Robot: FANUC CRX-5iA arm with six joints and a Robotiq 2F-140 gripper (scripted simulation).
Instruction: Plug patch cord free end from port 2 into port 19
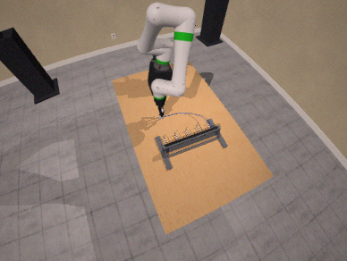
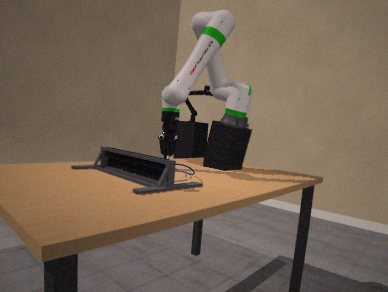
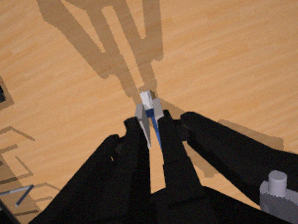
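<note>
Right now my hand is 3 cm above the plug and 1 cm to the left of it.
</note>
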